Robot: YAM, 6 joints.
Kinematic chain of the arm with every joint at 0, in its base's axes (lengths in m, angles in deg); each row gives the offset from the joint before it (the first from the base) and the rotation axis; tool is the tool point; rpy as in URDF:
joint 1: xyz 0 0 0.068 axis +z
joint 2: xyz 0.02 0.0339 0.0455 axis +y
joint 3: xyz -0.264 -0.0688 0 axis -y
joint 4: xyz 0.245 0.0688 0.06 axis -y
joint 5: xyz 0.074 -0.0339 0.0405 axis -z
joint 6: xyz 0.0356 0 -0.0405 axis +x
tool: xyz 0 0 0 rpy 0 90 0
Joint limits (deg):
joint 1: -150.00..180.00
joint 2: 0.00..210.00
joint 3: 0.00..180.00
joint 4: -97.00..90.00
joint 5: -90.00..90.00
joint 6: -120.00..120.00
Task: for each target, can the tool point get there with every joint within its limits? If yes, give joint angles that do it. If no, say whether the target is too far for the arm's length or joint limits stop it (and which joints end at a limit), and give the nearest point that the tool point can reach.
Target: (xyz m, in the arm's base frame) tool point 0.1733 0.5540 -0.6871
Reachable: no: too far | nearest point 0.1223 0.3908 -0.3426 | short by 0.385 m
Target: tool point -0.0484 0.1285 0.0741
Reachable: yes | joints 120.28 99.18 26.41 -51.28 40.31 -85.52
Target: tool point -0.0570 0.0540 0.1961
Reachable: yes | joints 120.71 31.79 27.40 -67.92 -37.05 69.57
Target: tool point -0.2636 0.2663 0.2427
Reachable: yes | joints 134.06 113.24 98.55 -76.21 -6.77 74.56
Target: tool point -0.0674 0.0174 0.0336
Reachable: yes | joints 148.27 120.08 16.45 -43.34 -35.44 35.64
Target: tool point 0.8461 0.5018 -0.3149
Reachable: no: too far | nearest point 0.5091 0.3019 -0.1407 | short by 0.429 m
